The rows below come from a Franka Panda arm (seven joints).
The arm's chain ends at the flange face. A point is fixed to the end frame.
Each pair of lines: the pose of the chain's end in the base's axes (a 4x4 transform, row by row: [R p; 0 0 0 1], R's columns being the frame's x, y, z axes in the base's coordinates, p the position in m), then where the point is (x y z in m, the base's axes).
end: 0.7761 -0.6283 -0.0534 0.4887; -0.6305 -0.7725 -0.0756 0.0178; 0.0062 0.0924 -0.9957 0.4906; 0 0 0 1
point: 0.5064 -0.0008 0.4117
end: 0.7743 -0.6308 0.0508 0.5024; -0.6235 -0.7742 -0.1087 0.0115; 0.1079 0.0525 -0.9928 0.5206; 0 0 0 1
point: 0.5283 -0.0096 0.4447
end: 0.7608 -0.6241 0.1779 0.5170; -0.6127 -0.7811 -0.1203 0.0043; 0.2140 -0.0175 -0.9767 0.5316; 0 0 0 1
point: 0.5526 -0.0174 0.4599
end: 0.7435 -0.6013 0.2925 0.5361; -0.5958 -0.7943 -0.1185 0.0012; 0.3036 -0.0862 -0.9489 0.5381; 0 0 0 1
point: 0.5802 -0.0199 0.4711
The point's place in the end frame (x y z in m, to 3 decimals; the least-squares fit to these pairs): 0.025 -0.004 0.079
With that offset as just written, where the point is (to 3 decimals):
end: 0.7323 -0.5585 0.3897 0.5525; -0.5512 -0.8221 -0.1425 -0.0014; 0.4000 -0.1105 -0.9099 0.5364; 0 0 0 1
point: 0.604 -0.023 0.475
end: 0.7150 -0.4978 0.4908 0.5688; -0.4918 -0.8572 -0.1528 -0.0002; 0.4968 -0.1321 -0.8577 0.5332; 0 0 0 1
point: 0.627 -0.021 0.478
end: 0.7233 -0.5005 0.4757 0.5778; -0.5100 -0.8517 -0.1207 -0.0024; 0.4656 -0.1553 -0.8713 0.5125; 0 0 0 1
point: 0.635 -0.021 0.456
